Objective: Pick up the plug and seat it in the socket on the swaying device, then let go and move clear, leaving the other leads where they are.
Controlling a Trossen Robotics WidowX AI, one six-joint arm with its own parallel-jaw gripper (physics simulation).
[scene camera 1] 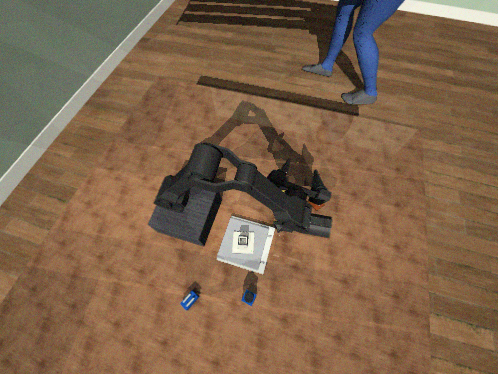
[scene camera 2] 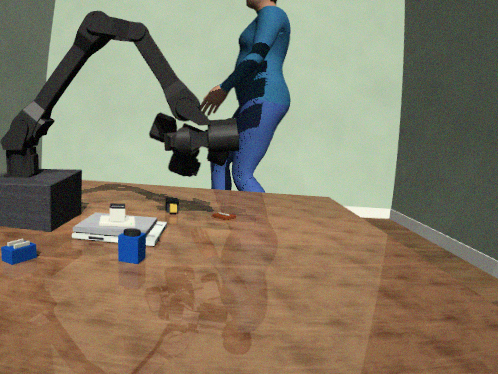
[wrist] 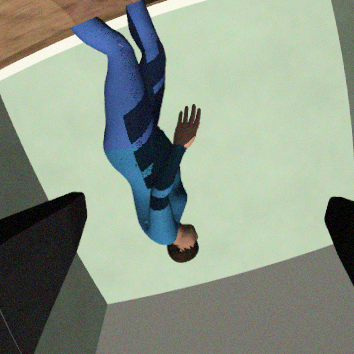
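The device [scene camera 1: 226, 250] [scene camera 2: 91, 223] is a flat grey and white slab near the arm's base. A raised white square socket [scene camera 1: 243, 240] [scene camera 2: 117, 213] with a dark outlined top stands on it. Loose pieces lie around: a blue block with two white bars [scene camera 1: 189, 300] [scene camera 2: 19, 252], a blue block with a round black top [scene camera 1: 249, 297] [scene camera 2: 132, 247], a black block with a yellow face [scene camera 2: 172, 206], and a flat orange-red piece [scene camera 1: 317, 205] [scene camera 2: 223, 216]. Which is the plug I cannot tell. My gripper [scene camera 1: 302, 168] [wrist: 209, 207] is open and empty, raised high above the table and pointing sideways.
The arm's dark base block [scene camera 1: 186, 220] [scene camera 2: 40, 200] stands beside the device. The arm partly hides the far pieces in scene view 1. A person in blue [scene camera 1: 367, 50] [scene camera 2: 260, 95] [wrist: 145, 125] stands beyond the table [scene camera 2: 300, 300].
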